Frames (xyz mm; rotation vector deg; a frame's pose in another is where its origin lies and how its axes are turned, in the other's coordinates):
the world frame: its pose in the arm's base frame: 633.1 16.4 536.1 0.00 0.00 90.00
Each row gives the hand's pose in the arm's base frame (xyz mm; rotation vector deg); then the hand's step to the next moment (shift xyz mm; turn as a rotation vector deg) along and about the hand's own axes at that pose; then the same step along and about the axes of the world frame.
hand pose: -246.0 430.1 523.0 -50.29 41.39 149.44
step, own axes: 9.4 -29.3 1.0 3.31 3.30 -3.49
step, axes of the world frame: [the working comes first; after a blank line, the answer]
step, axes of the arm's base frame: 4.6 25.9 -15.9 -2.27 -4.26 -3.27

25.9 -4.6 -15.9 -4.26 2.27 -3.27
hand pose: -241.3 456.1 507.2 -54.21 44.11 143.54
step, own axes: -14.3 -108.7 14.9 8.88 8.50 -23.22
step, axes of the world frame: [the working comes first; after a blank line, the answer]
step, axes of the arm's base frame: 56.6 92.9 -20.3 0.96 -19.47 -17.62

92.9 -56.6 -20.3 -19.47 -0.96 -17.62
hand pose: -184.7 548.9 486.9 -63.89 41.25 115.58
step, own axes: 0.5 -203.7 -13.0 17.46 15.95 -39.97
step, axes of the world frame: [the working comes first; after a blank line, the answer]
step, axes of the arm's base frame: 168.1 111.1 -32.7 -0.21 -33.61 -32.05

111.1 -168.1 -32.7 -33.61 0.21 -32.05
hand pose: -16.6 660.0 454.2 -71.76 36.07 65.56
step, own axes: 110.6 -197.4 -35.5 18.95 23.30 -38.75
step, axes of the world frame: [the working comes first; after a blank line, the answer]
step, axes of the arm's base frame: 226.6 18.6 -27.3 -6.64 -32.62 -35.99

18.6 -226.6 -27.3 -32.62 6.64 -35.99
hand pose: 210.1 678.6 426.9 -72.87 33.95 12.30
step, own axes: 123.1 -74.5 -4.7 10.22 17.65 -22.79
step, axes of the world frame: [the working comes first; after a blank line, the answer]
step, axes of the arm's base frame: 135.9 -47.4 -3.8 -6.52 -17.85 -23.96

-47.4 -135.9 -3.8 -17.85 6.52 -23.96
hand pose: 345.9 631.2 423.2 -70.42 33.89 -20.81
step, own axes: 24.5 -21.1 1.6 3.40 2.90 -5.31
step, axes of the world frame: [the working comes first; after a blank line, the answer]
step, axes of the arm's base frame: 21.6 -19.0 14.9 -0.64 -5.10 -4.66

-19.0 -21.6 14.9 -5.10 0.64 -4.66
